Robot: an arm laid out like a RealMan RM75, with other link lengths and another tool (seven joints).
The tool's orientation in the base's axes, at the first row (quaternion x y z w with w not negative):
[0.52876, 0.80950, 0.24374, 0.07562]
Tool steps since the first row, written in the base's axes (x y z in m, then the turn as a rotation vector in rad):
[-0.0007, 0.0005, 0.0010, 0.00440, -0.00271, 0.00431]
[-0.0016, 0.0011, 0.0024, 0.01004, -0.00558, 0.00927]
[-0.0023, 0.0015, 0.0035, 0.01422, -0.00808, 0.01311]
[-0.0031, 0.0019, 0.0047, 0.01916, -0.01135, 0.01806]
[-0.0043, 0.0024, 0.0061, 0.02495, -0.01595, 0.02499]
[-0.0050, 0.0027, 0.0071, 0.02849, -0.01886, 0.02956]
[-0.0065, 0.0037, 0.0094, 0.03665, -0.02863, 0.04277]
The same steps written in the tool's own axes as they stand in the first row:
[0.0009, 0.0001, -0.0010, -0.00373, 0.00478, -0.00293]
[0.0020, 0.0002, -0.0023, -0.00804, 0.01083, -0.00600]
[0.0028, 0.0003, -0.0034, -0.01155, 0.01527, -0.00854]
[0.0037, 0.0003, -0.0047, -0.01592, 0.02061, -0.01199]
[0.0048, 0.0001, -0.0062, -0.02157, 0.02716, -0.01727]
[0.0055, 0.0001, -0.0072, -0.02507, 0.03129, -0.02081]
[0.0074, 0.0003, -0.0095, -0.03551, 0.04110, -0.03227]

